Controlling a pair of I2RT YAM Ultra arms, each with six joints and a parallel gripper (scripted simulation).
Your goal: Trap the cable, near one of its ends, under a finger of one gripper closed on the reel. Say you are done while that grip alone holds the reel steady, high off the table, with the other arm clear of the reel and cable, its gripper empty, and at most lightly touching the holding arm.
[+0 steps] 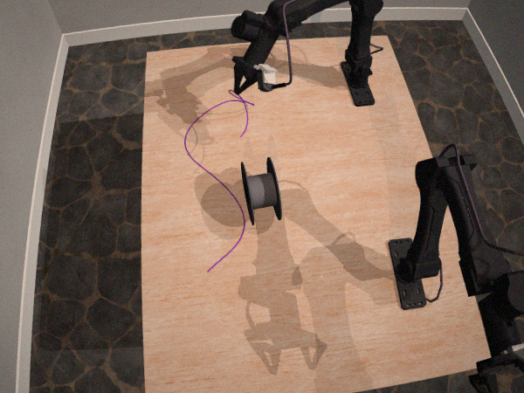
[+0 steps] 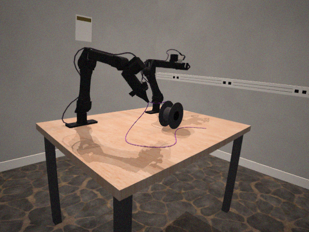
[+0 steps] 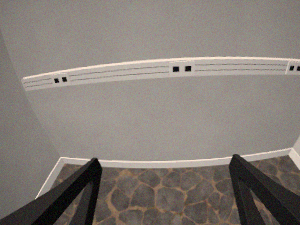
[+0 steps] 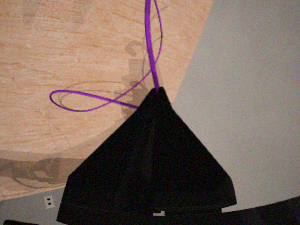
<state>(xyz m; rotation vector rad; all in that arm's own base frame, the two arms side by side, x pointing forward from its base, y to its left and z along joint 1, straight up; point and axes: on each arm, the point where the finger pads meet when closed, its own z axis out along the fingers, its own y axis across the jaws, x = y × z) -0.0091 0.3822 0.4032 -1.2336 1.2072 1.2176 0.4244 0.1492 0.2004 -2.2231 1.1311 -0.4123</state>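
My left gripper is now 380 mm short of the black reel, 630 mm to the left of it and 320 mm above it.
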